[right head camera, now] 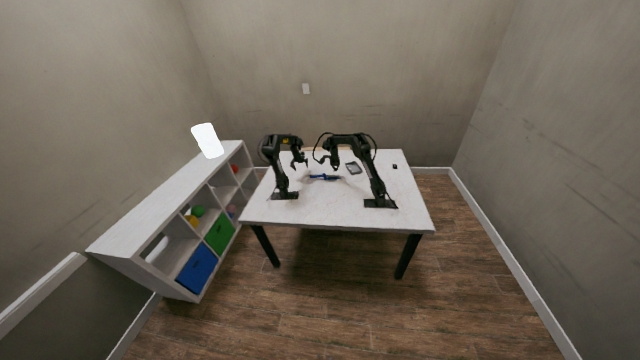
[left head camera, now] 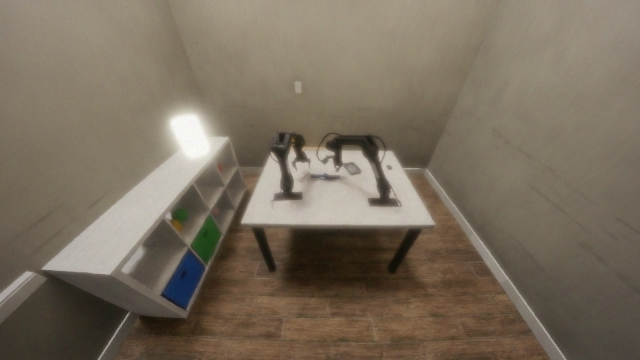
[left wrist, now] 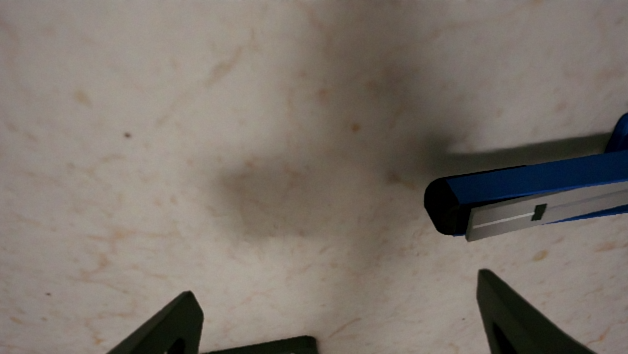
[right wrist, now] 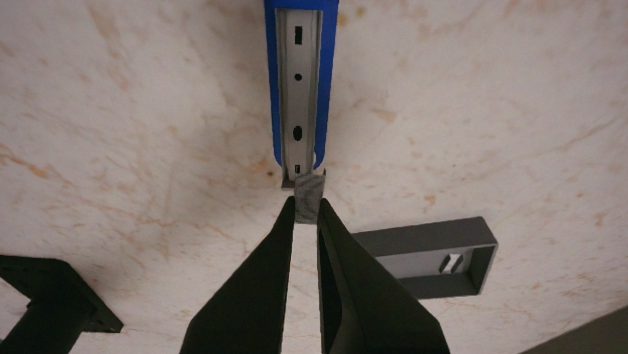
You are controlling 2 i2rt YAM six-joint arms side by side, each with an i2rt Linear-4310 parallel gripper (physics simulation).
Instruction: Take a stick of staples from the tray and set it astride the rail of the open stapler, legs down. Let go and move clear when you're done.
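Frame: origin at the left arm's base, x back, y down, z right, level; centimetres.
Where they show: left gripper, fingertip midpoint: (right head camera: 302, 169) (left head camera: 303, 169) (left wrist: 329, 292); right gripper, fingertip midpoint: (right head camera: 336, 170) (left head camera: 337, 170) (right wrist: 306, 205); left arm's base, origin of the base link: (right head camera: 285, 196) (left head camera: 288, 196); right arm's base, origin of the base link: (right head camera: 379, 204) (left head camera: 382, 202) (right wrist: 71, 297).
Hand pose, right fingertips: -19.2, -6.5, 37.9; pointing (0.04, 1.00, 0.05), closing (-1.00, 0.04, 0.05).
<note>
Things, the pixels of their centre, and the offset from my right fingertips, as dx, dy, dz. Level surfaces: height alone.
- dark grey tray, body centre: (right wrist: 403, 267) (right head camera: 353, 167) (left head camera: 352, 168) -10.0, +5.1, +14.3
- loose staple stick, body centre: (right wrist: 450, 264) -15.3, +5.9, +14.8
- small black object, body centre: (right head camera: 394, 166) (left head camera: 389, 167) -10.1, +5.8, +47.6
- white table, its level: dy +6.5
The blue stapler (left head camera: 325, 176) (right head camera: 324, 176) (left wrist: 540, 175) (right wrist: 327, 75) lies open on the table, its grey metal rail (right wrist: 298, 105) showing in the right wrist view. My right gripper (left head camera: 338, 168) (right head camera: 335, 167) (right wrist: 306, 205) is shut on a grey stick of staples (right wrist: 308, 187). The stick overlaps the rail's near end in that view, slightly to the right of its middle; I cannot tell whether they touch. My left gripper (left head camera: 301, 164) (right head camera: 300, 164) (left wrist: 329, 292) is open and empty, beyond the stapler's other end. The dark grey tray (left head camera: 352, 168) (right head camera: 353, 168) (right wrist: 425, 237) stands right of the stapler.
A loose staple stick (right wrist: 452, 263) lies in the tray, partly hidden behind my right fingers. A small black object (left head camera: 389, 167) (right head camera: 394, 166) lies on the white table (left head camera: 340, 212) (right head camera: 335, 215) at the back right. A dark arm base (right wrist: 45, 280) shows at the lower left of the right wrist view.
</note>
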